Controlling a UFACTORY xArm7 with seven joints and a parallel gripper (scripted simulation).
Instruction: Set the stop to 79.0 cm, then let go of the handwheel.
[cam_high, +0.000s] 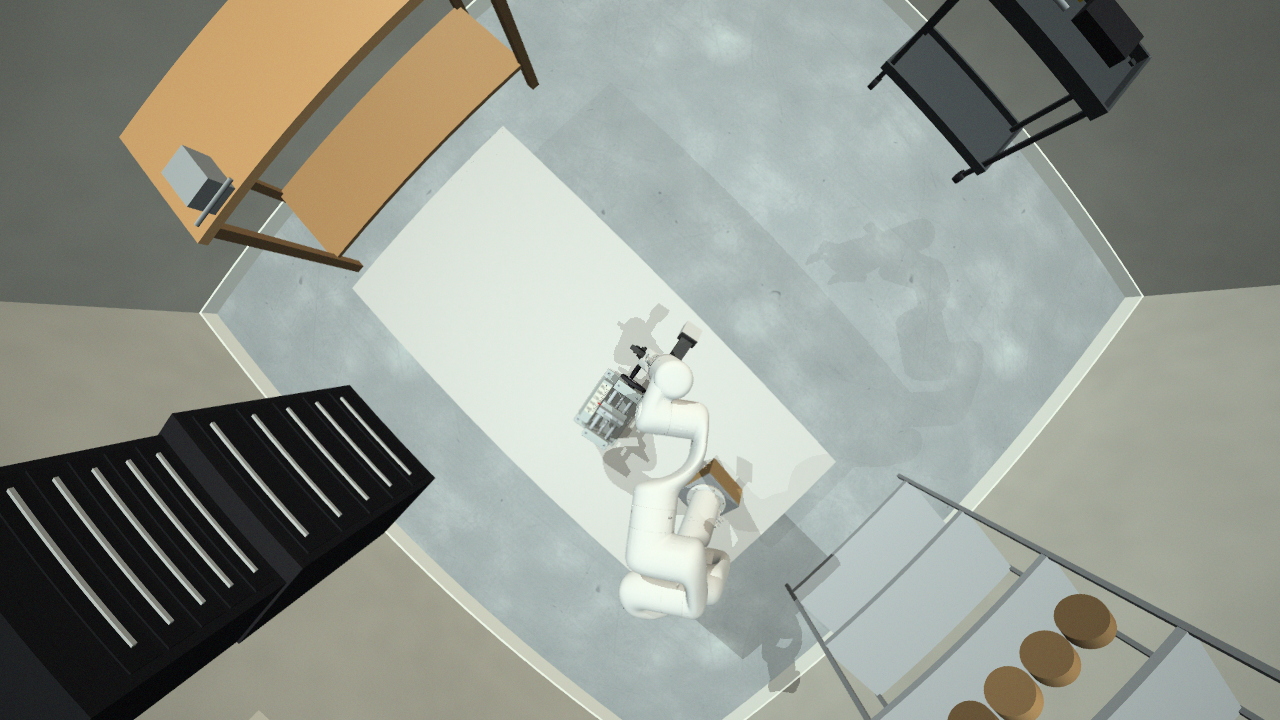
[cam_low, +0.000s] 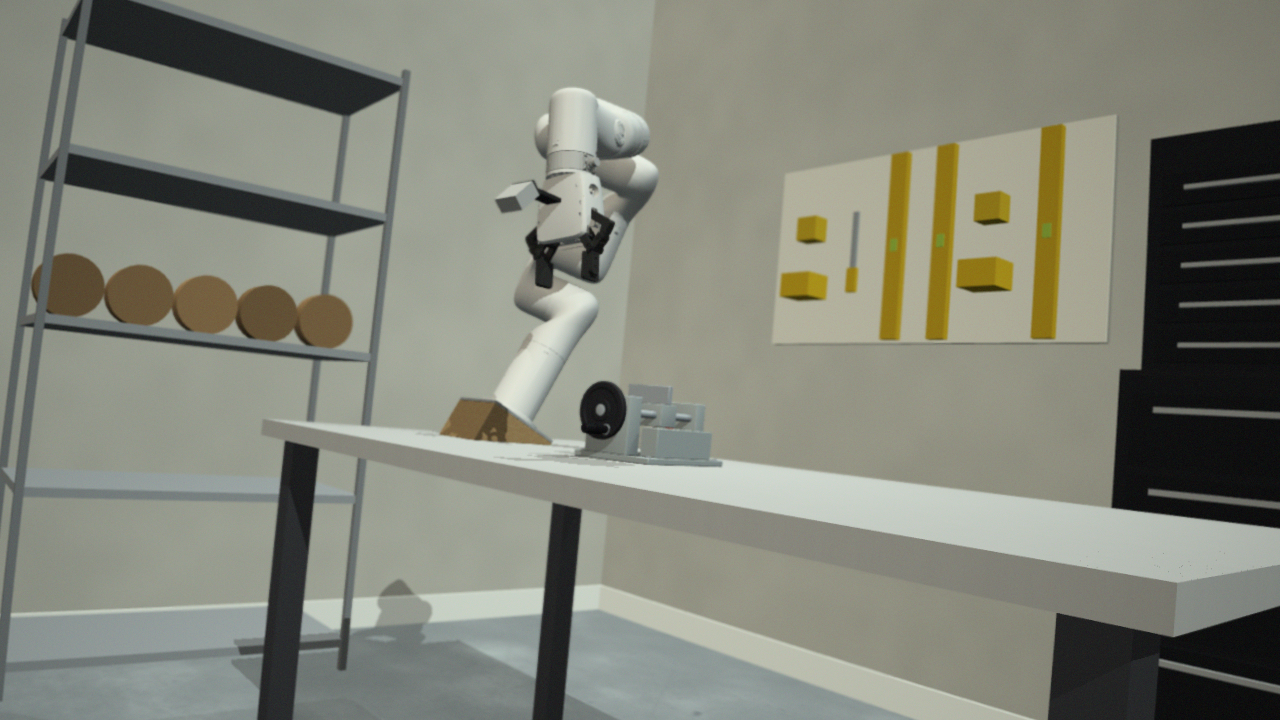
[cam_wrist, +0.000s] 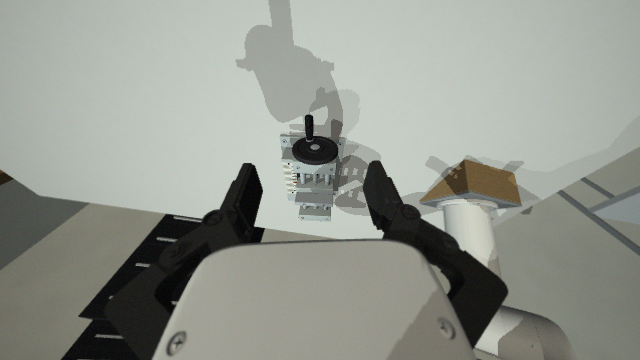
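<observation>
Now: hand 210 mm above the black handwheel, 80 mm to the right of it and 10 mm past it.
</observation>
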